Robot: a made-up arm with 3 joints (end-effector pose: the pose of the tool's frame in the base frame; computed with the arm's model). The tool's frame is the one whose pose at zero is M.
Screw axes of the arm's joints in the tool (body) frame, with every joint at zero. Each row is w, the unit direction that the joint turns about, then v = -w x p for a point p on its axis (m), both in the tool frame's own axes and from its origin. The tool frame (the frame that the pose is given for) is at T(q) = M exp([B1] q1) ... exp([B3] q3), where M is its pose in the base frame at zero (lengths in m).
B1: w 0 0 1 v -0.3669 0.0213 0.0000
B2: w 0 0 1 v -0.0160 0.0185 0.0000
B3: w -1 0 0 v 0.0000 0.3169 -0.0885
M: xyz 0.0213 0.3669 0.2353 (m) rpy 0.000 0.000 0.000 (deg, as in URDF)
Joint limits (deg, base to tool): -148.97..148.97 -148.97..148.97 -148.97..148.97
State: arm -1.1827 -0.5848 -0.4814
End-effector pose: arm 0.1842 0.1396 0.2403 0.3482 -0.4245 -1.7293
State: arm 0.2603 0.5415 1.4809
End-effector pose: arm -0.2552 0.5277 -0.1413 -1.3946 -0.5911 0.6468
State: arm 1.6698 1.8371 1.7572
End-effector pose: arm -0.2872 -0.2463 -0.2273 -0.4096 2.2173 -1.8383
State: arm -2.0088 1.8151 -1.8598
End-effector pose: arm 0.2575 -0.5489 -0.0871 1.8532 -0.1800 -0.1343
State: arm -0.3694 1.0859 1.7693
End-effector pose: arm -0.0017 0.5048 -0.2309 -1.6843 -0.6306 0.5164
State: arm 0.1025 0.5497 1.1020
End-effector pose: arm -0.1703 0.5594 -0.0174 -1.0610 -0.3588 0.5839
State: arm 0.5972 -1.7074 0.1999
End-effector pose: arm -0.1177 0.3095 0.2114 -0.1789 0.1109 -1.1063
